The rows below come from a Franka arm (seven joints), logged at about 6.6 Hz.
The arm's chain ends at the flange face. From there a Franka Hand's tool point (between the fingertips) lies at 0.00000 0.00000 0.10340 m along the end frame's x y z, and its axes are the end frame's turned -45 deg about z.
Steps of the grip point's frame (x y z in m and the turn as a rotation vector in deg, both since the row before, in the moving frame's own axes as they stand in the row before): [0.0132 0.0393 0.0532 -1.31 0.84 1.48]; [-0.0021 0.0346 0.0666 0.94 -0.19 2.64]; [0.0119 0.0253 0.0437 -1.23 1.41 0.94]
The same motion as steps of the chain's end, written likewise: [0.0344 0.0178 0.0532 -0.33 1.52 1.48]; [0.0244 0.0269 0.0666 0.53 -0.80 2.64]; [0.0229 0.0097 0.0438 0.13 1.87 0.94]
